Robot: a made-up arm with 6 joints. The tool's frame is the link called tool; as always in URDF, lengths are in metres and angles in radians. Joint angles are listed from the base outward. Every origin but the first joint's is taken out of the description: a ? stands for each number. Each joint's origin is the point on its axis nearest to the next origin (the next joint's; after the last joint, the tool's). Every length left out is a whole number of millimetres.
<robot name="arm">
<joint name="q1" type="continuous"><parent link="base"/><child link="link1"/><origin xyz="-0.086 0 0.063"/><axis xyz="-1 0 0"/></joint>
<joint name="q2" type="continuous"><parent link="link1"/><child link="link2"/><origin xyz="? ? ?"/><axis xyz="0 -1 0"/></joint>
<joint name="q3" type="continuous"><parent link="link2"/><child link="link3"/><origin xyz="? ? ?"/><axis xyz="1 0 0"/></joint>
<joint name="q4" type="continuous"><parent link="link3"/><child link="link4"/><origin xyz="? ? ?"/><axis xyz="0 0 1"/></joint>
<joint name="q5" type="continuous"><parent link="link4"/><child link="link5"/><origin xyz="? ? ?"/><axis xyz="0 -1 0"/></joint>
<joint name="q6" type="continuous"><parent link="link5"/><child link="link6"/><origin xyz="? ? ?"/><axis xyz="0 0 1"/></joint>
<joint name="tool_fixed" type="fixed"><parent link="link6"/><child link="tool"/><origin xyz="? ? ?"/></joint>
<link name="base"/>
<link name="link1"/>
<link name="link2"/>
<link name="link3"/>
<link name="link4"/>
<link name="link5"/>
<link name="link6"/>
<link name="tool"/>
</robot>
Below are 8 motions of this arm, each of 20 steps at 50 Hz.
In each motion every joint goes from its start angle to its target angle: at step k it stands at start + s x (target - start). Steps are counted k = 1, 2, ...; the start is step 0. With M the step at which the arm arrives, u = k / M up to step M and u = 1 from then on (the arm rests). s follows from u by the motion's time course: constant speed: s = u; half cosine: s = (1 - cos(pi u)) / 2; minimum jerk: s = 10 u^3 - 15 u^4 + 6 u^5.
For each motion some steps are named. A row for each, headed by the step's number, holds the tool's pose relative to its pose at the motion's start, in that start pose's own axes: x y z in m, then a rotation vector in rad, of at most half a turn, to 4 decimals.
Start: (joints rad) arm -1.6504 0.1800 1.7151 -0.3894 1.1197 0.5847
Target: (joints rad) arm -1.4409 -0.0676 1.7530 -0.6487 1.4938 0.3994
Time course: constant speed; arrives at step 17
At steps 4, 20:
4: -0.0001 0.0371 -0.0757 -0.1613 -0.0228 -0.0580
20: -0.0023 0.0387 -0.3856 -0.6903 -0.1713 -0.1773

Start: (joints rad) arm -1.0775 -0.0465 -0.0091 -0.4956 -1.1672 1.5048
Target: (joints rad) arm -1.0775 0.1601 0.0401 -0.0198 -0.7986 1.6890
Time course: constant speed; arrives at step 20
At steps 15, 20:
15: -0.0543 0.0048 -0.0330 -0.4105 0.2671 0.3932
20: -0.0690 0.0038 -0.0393 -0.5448 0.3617 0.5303

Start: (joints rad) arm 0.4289 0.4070 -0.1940 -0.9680 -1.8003 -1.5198
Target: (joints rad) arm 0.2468 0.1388 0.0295 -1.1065 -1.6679 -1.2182
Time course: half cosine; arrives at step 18
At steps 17, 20:
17: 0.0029 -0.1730 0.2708 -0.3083 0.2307 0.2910
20: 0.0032 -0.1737 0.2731 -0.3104 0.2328 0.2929

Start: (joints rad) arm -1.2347 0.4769 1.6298 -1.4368 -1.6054 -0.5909
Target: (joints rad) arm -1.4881 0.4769 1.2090 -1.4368 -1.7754 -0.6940
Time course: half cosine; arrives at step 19
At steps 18, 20:
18: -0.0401 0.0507 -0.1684 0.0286 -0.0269 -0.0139
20: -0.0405 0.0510 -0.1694 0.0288 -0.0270 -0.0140

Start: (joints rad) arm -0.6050 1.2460 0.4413 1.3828 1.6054 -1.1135
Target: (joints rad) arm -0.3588 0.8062 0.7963 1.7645 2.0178 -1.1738
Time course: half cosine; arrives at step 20
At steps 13, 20:
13: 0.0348 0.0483 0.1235 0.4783 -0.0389 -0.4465
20: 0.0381 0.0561 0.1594 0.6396 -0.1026 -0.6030

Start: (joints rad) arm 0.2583 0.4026 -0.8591 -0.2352 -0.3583 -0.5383
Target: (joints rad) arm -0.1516 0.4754 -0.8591 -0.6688 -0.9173 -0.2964
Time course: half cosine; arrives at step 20
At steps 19, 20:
19: 0.7186 -0.1535 0.5771 0.2395 0.9505 -0.0855
20: 0.7242 -0.1556 0.5788 0.2420 0.9565 -0.0855

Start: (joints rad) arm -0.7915 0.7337 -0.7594 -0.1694 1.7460 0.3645
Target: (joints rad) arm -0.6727 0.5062 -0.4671 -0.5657 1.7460 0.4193
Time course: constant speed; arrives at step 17
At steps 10, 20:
10: 0.0564 0.0531 0.0500 -0.0802 0.1477 -0.0364
20: 0.0936 0.0819 0.0831 -0.1301 0.2768 -0.0362

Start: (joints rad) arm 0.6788 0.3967 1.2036 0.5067 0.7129 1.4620
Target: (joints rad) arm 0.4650 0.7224 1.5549 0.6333 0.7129 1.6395
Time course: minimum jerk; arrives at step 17
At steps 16, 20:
16: -0.1023 -0.0916 -0.1207 -0.4246 -0.5527 0.2592
20: -0.1024 -0.0918 -0.1210 -0.4254 -0.5536 0.2597

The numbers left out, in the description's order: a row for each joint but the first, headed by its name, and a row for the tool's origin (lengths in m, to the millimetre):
q2: 0 0.587 0.014
q3: 0.162 0 0.021
q4: 0 0.126 0.215
q5: -0.102 0.223 0
q6: -0.075 0 0.21
tool: -0.388 0.075 0

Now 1 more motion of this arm.
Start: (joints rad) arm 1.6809 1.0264 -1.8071 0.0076 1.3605 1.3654
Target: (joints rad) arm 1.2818 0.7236 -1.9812 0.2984 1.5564 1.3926
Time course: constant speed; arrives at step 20
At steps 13, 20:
13: -0.1609 -0.0243 -0.2227 0.0983 -0.4284 0.0237
20: -0.2216 -0.0039 -0.3565 0.1241 -0.6660 -0.0137

